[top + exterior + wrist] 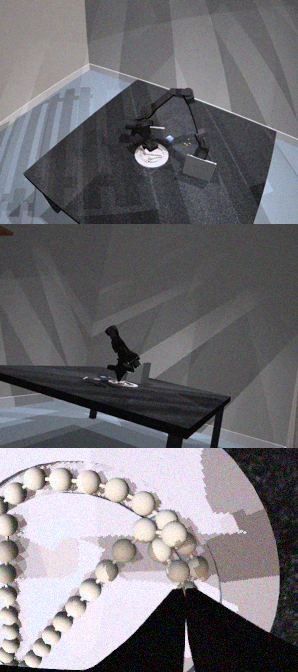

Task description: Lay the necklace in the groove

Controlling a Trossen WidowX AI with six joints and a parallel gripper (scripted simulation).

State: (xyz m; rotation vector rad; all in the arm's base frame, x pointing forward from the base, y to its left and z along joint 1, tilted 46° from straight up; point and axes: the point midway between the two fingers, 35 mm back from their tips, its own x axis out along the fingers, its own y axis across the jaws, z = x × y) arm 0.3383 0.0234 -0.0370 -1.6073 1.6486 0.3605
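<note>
Right now my gripper tip is 50 mm past the round white bead board and 10 mm above it. Also, from my gripper tip: small white block (110 mm ahead, 90 mm to the right, 10 mm below); small blue cube (80 mm behind, 170 mm to the right, 20 mm below); thin white stick (60 mm ahead, 220 mm to the right, 20 mm below).
</note>
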